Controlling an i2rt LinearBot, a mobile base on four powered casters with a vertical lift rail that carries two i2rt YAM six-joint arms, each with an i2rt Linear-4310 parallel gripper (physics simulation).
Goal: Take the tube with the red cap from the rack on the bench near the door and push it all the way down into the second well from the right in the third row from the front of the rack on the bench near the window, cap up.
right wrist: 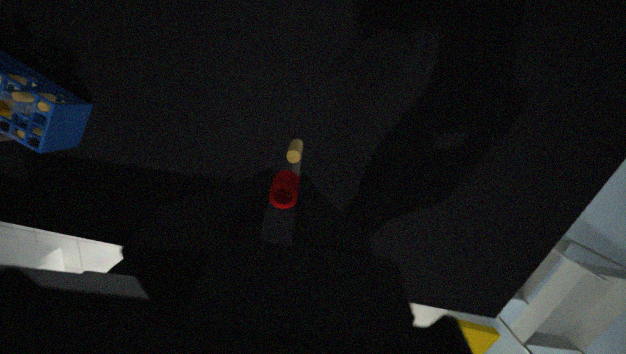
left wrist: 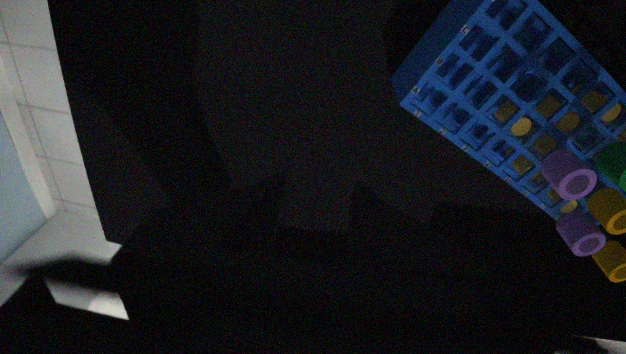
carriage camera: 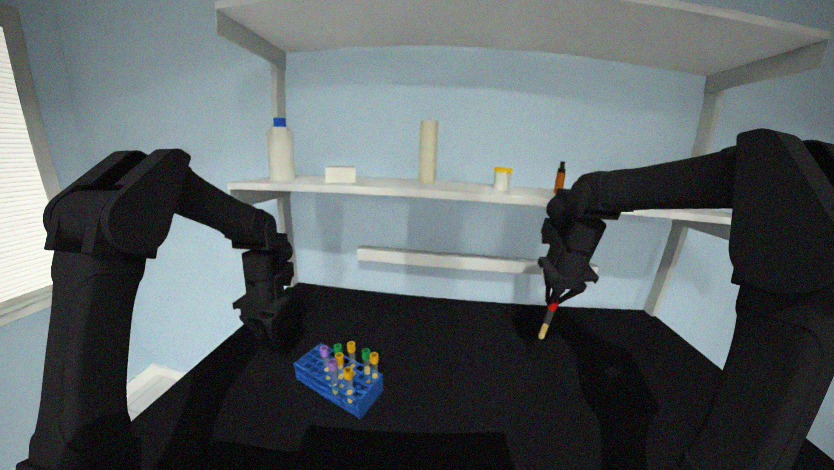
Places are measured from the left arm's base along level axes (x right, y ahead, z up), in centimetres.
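Where they show: left gripper, fingertip midpoint: (left wrist: 318,190) (carriage camera: 267,339); right gripper, fingertip midpoint: (right wrist: 286,178) (carriage camera: 551,303).
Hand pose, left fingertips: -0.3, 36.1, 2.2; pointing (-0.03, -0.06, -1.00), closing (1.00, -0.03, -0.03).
Note:
After its pixels a point has its place, as x, y, z.
The tube with the red cap (carriage camera: 552,306) @[60.9, 36.6, 13.7] (right wrist: 285,181) @[61.5, 38.3, 14.4] hangs cap up, slightly tilted, above the bench at the right of the carriage view. My right gripper (carriage camera: 553,300) @[61.5, 38.1, 13.6] (right wrist: 286,178) @[61.5, 38.1, 13.6] is shut on it near the cap. Its yellow bottom end is free in the air. A blue rack (carriage camera: 315,387) @[9.8, 34.9, -10.0] (left wrist: 419,69) @[4.9, 39.6, -7.1] (right wrist: 71,126) @[23.7, 32.9, -9.1] stands on the black bench, left of centre in the carriage view, turned at an angle. It holds several tubes with purple, green and yellow caps. My left gripper (carriage camera: 271,339) @[-0.3, 36.1, 2.2] (left wrist: 318,190) @[-0.3, 36.1, 2.2] is slightly open and empty, behind and left of the rack; its fingertips are dark.
The black bench (carriage camera: 461,373) @[45.4, 43.0, -11.5] carries the rack. Behind it, a white shelf (carriage camera: 385,187) @[24.2, 53.1, 34.2] holds a white bottle (carriage camera: 281,152) @[-7.4, 64.7, 42.2], a small white box (carriage camera: 340,174) @[11.0, 61.4, 36.4], a beige cylinder (carriage camera: 428,151) @[34.5, 69.1, 43.4], a yellow-lidded jar (carriage camera: 501,179) @[54.3, 61.4, 37.1] and an amber bottle (carriage camera: 559,179) @[71.8, 62.5, 38.3]. A window (carriage camera: 20,192) @[-149.2, 74.5, 28.4] is at the left.

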